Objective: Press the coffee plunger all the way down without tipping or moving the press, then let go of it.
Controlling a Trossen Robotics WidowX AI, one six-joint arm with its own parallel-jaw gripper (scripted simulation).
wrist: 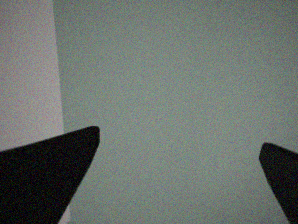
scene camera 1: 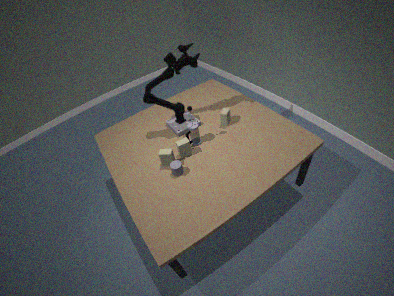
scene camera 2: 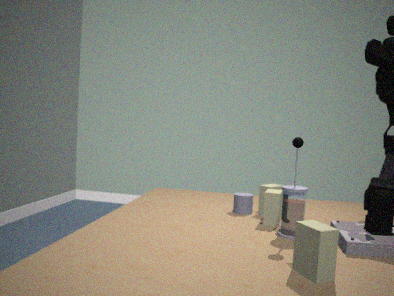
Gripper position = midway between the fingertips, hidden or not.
Note:
My gripper (wrist: 177, 142) is open and holds nothing. Also in view: a coffee press (scene camera 2: 294, 198).
The wrist view misses the coffee press: it is out of frame.

